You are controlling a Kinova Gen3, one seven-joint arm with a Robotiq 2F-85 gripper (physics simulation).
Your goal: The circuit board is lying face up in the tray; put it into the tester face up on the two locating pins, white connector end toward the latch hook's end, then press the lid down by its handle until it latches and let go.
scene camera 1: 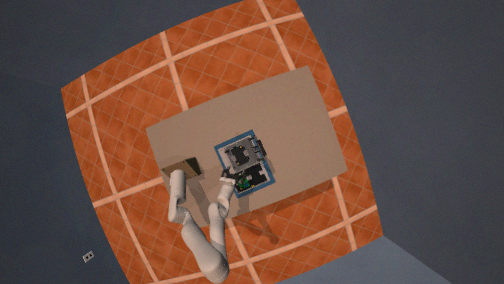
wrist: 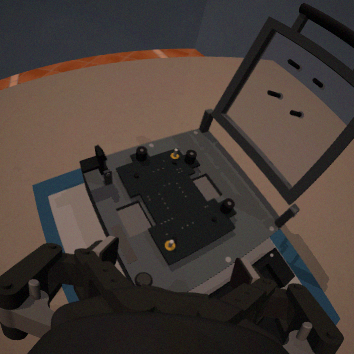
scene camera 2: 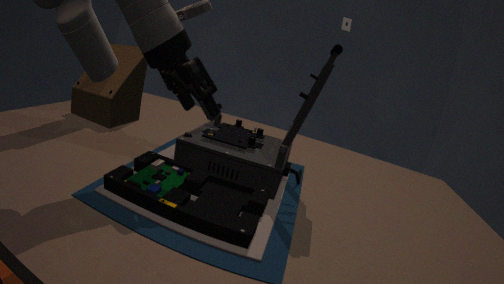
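Where they show: gripper, fingertip midpoint: [scene camera 1: 236, 168] [wrist: 175, 261] [scene camera 2: 201, 112]; arm's base, link origin: [scene camera 1: 179, 174] [scene camera 2: 103, 69].
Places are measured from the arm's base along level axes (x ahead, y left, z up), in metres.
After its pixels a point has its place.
Observation:
The green circuit board [scene camera 1: 244, 182] @(x 0.400, y -0.162, z -0.107 m) [scene camera 2: 159, 178] @(x 0.391, y -0.150, z -0.107 m) lies face up in the left end of the black tray [scene camera 2: 222, 220] @(x 0.511, y -0.164, z -0.112 m); white connectors show at its far-left end. The grey tester [scene camera 2: 227, 167] @(x 0.453, y -0.052, z -0.092 m) [wrist: 250, 215] @(x 0.495, y -0.011, z -0.070 m) stands beside the tray. Its nest holds no board; the two gold-based locating pins show in the wrist view, a far pin [wrist: 175, 155] @(x 0.434, y 0.081, z -0.059 m) and a near pin [wrist: 170, 245] @(x 0.392, y -0.020, z -0.057 m). The lid [scene camera 2: 314, 97] @(x 0.552, y -0.019, z 0.049 m) [wrist: 243, 67] @(x 0.513, y 0.119, z 0.040 m) stands open, its handle [scene camera 2: 336, 50] @(x 0.565, y 0.013, z 0.134 m) [wrist: 327, 22] @(x 0.549, y 0.066, z 0.137 m) at the top. The latch hook [wrist: 101, 159] @(x 0.348, y 0.069, z -0.031 m) is at the opposite end. My gripper [scene camera 2: 202, 111] @(x 0.382, y -0.043, z -0.021 m) [wrist: 175, 261] @(x 0.382, y -0.043, z -0.021 m) is open and empty, above the tester's hook side.
Tester and tray stand on a white sheet [wrist: 70, 215] @(x 0.298, y 0.066, z -0.124 m) with a blue mat [scene camera 2: 272, 270] @(x 0.597, y -0.197, z -0.128 m) [wrist: 42, 205] @(x 0.258, y 0.091, z -0.128 m) around it, on the tan table [scene camera 1: 300, 120] @(x 0.885, y 0.173, z -0.130 m) [scene camera 2: 380, 215] @(x 0.737, y 0.061, z -0.130 m). A brown wedge block [scene camera 1: 193, 166] @(x 0.101, y 0.028, z -0.026 m) [scene camera 2: 110, 107] @(x 0.110, y -0.041, z -0.077 m) carries the arm's base. The raised lid is a tall obstacle.

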